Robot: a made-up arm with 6 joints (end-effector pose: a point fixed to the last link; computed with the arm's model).
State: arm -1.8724 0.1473 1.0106 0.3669 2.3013 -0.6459
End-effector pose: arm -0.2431 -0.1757 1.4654 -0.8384 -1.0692 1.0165
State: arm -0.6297 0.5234 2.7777 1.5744 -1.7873 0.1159
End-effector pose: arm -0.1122 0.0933 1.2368 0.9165 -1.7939 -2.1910
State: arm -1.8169 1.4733 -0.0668 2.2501 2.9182 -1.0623
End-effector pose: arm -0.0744 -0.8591 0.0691 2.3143 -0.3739 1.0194
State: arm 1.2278 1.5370 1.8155 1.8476 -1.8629 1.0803
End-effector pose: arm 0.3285 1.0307 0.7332 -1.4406 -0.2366 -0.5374
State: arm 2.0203 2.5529 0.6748 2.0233 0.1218 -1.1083
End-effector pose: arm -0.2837 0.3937 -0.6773 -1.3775 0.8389 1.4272
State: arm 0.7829 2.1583 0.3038 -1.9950 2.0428 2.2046
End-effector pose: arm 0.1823 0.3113 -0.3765 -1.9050 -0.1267 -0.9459
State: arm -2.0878 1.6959 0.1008 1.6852 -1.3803 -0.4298
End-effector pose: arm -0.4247 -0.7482 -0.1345 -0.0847 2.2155 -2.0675
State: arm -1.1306 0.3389 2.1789 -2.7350 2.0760 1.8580
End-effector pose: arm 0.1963 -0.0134 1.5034 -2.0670 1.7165 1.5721
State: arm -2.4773 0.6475 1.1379 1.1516 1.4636 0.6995
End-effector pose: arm -0.5595 -0.3539 1.3206 -1.9857 -0.1049 -0.5968
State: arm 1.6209 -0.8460 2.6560 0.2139 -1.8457 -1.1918
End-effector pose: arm 0.2441 -0.9105 0.6634 -2.2743 -0.9965 -1.1905
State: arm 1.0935 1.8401 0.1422 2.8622 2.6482 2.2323
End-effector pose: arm 0.1484 0.6909 -0.2099 2.4286 -0.5259 1.7849
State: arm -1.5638 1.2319 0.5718 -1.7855 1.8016 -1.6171
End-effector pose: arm 0.0683 -0.8431 0.2243 0.0090 2.6584 -0.6241
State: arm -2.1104 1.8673 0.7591 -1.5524 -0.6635 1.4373
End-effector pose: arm -0.3378 -0.6256 -0.2534 1.8751 -0.5782 -2.0981
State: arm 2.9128 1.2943 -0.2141 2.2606 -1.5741 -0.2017
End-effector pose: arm -0.8677 0.1131 0.1628 -0.5733 -2.1954 1.5452
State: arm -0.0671 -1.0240 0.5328 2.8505 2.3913 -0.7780
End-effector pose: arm -0.6969 0.2912 1.1646 -1.1225 0.0334 0.8659
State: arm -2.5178 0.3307 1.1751 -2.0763 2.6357 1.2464
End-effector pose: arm -0.3842 -0.3749 1.3075 0.4542 1.0032 0.1259
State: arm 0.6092 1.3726 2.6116 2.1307 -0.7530 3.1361
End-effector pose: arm 0.4653 0.4338 1.0176 -2.8662 0.8636 -0.8785
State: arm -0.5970 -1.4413 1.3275 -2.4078 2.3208 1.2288
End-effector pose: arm -0.8182 0.7545 0.6963 -2.4831 0.9643 -0.1078
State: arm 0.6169 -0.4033 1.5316 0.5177 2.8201 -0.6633
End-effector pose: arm -0.3577 -0.4313 1.3876 0.8346 1.1229 -1.4860
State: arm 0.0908 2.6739 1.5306 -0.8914 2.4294 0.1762
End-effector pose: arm 0.3707 -0.0165 -0.6522 0.6556 -1.8935 -0.6068
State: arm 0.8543 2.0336 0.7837 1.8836 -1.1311 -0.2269
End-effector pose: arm 0.5914 0.7918 -0.2726 -1.4555 -0.0862 0.2387
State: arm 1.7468 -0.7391 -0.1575 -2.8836 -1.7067 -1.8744
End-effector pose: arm -0.1950 -0.1706 1.1254 2.0693 -2.0015 0.2757
